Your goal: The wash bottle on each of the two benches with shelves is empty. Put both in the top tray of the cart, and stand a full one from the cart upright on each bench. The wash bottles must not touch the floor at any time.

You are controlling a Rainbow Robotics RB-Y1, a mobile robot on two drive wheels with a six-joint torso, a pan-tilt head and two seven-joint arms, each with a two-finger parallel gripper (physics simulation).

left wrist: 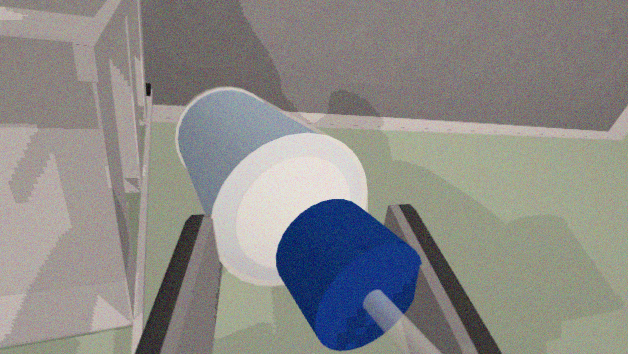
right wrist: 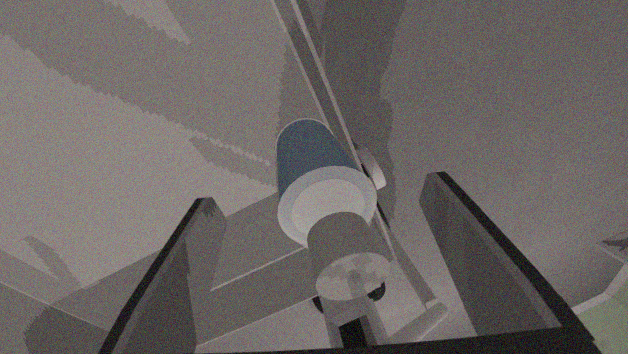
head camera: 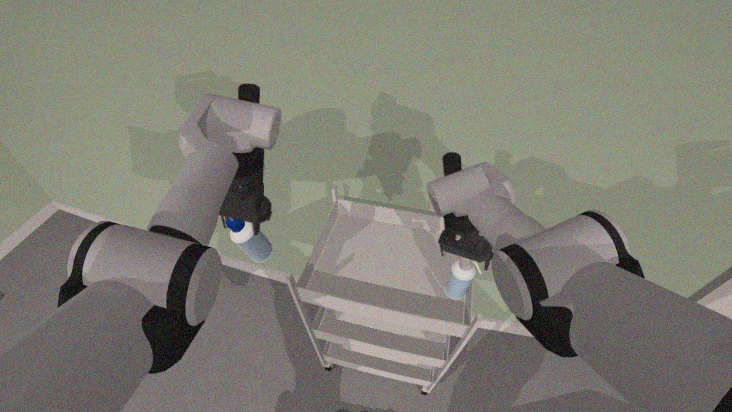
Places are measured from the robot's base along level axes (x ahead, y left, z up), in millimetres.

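Pixels of known places: left gripper, fingertip midpoint: (left wrist: pixel 303 229) (head camera: pixel 241 228); right gripper, fingertip midpoint: (right wrist: pixel 318 198) (head camera: pixel 465 260).
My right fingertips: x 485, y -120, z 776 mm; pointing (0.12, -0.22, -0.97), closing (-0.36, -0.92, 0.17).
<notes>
Behind a point stands the place of what it marks.
In the head view my left gripper (head camera: pixel 239 225) @[x 371, y 373, z 920 mm] (left wrist: pixel 303 229) @[x 371, y 373, z 920 mm] is shut on a wash bottle (head camera: pixel 256 249) @[x 359, y 347, z 870 mm] (left wrist: pixel 235 130) @[x 350, y 355, z 888 mm] with a blue cap, white shoulder and pale blue body. It holds the bottle tilted, left of the cart. My right gripper (head camera: pixel 465 259) @[x 485, y -120, z 776 mm] (right wrist: pixel 318 198) @[x 485, y -120, z 776 mm] is open, its fingers apart on either side of a second wash bottle (head camera: pixel 458 284) @[x 435, y -111, z 740 mm] (right wrist: pixel 307 150) @[x 494, y -125, z 739 mm] with a greyish cap. That bottle is at the near right corner of the cart's top tray (head camera: pixel 379 253) @[x 553, y 104, z 663 mm] (left wrist: pixel 35 240) @[x 595, y 176, z 663 mm]; its base contact is hard to make out. The benches do not show.
The cart's lower shelves (head camera: pixel 381 345) @[x 376, y 61, z 398 mm] show below the top tray. Side rails (head camera: pixel 307 322) @[x 356, y 286, z 527 mm] run down both near corners. Green floor (head camera: pixel 589 76) @[x 692, y -323, z 1189 mm] with shadows lies beyond, and grey surfaces (head camera: pixel 245 327) with pale edging lie on both sides nearer me.
</notes>
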